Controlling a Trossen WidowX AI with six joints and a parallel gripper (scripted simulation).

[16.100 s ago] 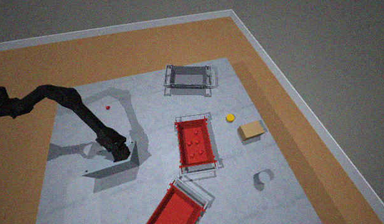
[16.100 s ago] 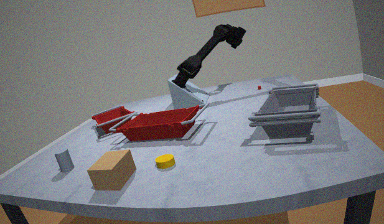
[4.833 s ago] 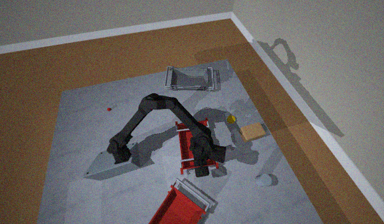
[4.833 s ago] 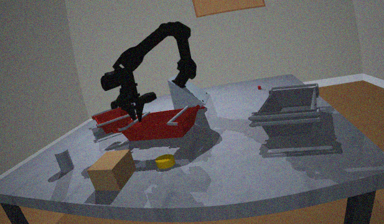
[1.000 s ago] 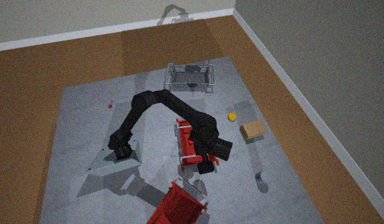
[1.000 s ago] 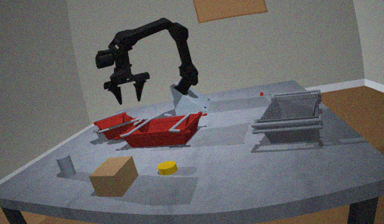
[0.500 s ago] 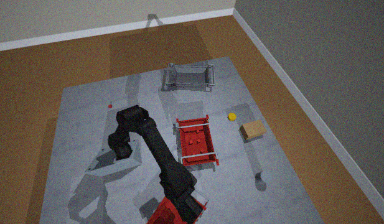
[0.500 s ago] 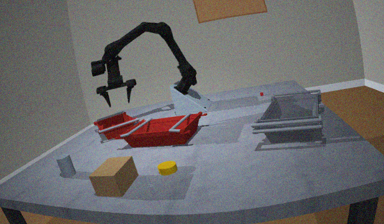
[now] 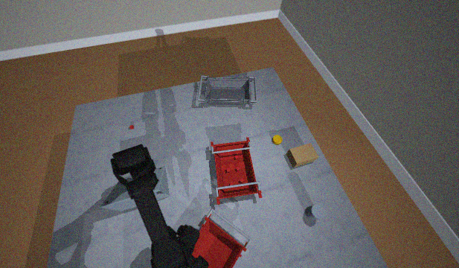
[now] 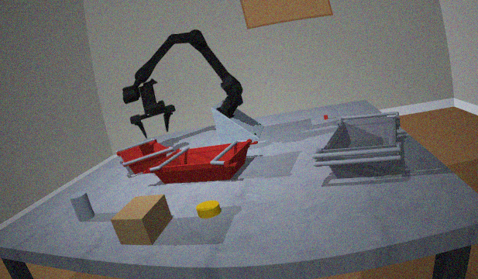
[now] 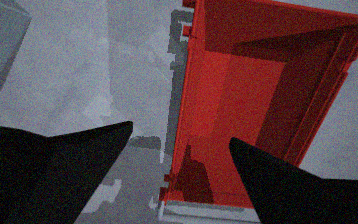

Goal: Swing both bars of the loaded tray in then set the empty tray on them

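My gripper tip is now 50 mm short of the red tray, 60 mm to the left of it and 50 mm above it. Round my gripper tip: tan box 590 mm ahead, 280 mm to the left, 70 mm below; then grey cylinder 540 mm ahead, 20 mm to the left, 60 mm below; then yellow disc 510 mm ahead, 400 mm to the left, 90 mm below.
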